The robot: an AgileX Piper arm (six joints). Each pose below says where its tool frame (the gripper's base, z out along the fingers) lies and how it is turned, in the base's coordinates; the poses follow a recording.
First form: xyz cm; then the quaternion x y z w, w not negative.
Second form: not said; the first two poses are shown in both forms.
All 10 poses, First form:
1: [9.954 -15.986 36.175 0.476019 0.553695 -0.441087 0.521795]
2: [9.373 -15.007 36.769 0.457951 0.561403 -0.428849 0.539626]
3: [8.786 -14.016 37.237 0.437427 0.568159 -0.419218 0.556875]
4: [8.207 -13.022 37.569 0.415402 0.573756 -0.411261 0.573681]
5: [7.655 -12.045 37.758 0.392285 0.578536 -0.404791 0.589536]
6: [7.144 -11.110 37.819 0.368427 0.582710 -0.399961 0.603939]
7: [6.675 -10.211 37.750 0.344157 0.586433 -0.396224 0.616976]
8: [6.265 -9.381 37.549 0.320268 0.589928 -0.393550 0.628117]
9: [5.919 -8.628 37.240 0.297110 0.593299 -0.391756 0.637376]
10: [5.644 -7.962 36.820 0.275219 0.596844 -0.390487 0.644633]
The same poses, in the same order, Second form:
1:
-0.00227 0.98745 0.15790 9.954
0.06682 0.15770 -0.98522 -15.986
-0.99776 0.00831 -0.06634 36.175
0 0 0 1

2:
0.00183 0.97703 0.21311 9.373
0.05135 0.21274 -0.97576 -15.007
-0.99868 0.01273 -0.04978 36.769
0 0 0 1

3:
0.00290 0.96396 0.26603 8.786
0.03015 0.26583 -0.96355 -14.016
-0.99954 0.01082 -0.02829 37.237
0 0 0 1

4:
0.00334 0.94854 0.31663 8.207
0.00481 0.31661 -0.94854 -13.022
-0.99998 0.00469 -0.00351 37.569
0 0 0 1

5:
0.00288 0.93118 0.36455 7.655
-0.02338 0.36451 -0.93090 -12.045
-0.99972 -0.00584 0.02282 37.758
0 0 0 1

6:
0.00096 0.91248 0.40913 7.144
-0.05373 0.40859 -0.91114 -11.110
-0.99855 -0.02111 0.04942 37.819
0 0 0 1

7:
-0.00179 0.89257 0.45090 6.675
-0.08527 0.44913 -0.88939 -10.211
-0.99636 -0.04004 0.07531 37.750
0 0 0 1

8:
-0.00579 0.87226 0.48901 6.265
-0.11652 0.48509 -0.86666 -9.381
-0.99317 -0.06200 0.09883 37.549
0 0 0 1

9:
-0.01095 0.85194 0.52352 5.919
-0.14684 0.51651 -0.84360 -8.628
-0.98910 -0.08612 0.11944 37.240
0 0 0 1

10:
-0.01741 0.83197 0.55455 5.644
-0.17492 0.54355 -0.82095 -7.962
-0.98443 -0.11129 0.13606 36.820
0 0 0 1

